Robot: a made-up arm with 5 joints.
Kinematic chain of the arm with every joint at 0, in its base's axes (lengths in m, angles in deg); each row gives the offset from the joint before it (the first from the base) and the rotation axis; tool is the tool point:
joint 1: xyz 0 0 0.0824 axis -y
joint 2: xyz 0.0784 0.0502 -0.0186 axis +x
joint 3: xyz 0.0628 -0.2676 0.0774 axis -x
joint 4: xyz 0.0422 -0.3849 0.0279 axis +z
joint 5: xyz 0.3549 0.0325 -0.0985 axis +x
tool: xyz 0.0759 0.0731 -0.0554
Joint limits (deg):
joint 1: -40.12..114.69
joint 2: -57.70..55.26
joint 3: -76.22..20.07
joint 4: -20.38..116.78
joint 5: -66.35..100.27
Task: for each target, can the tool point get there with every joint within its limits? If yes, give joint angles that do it. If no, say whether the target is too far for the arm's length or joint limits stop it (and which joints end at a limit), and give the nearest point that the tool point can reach.
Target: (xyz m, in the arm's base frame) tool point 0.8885 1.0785 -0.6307
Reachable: no: too far | nearest point 0.5946 0.3012 -0.3948 | short by 0.864 m
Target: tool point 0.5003 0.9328 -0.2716
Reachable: no: joint limits stop it (at a limit: joint 2, joint 3, joint 4, joint 5) | nearest point 0.6224 0.3012 -0.3580 | short by 0.649 m
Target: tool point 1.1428 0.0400 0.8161
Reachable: no: too far | nearest point 0.7889 -0.0382 0.5889 | short by 0.428 m
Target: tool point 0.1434 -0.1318 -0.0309
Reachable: yes | joints -27.84 -15.20 -18.39 86.31 -53.49
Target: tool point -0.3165 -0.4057 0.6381
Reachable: yes | joints 98.22 -38.38 -0.56 11.47 -40.47
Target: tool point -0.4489 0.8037 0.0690
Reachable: no: joint limits stop it (at a limit: joint 1, joint 2, joint 3) | nearest point -0.2494 0.0586 0.1664 | short by 0.777 m
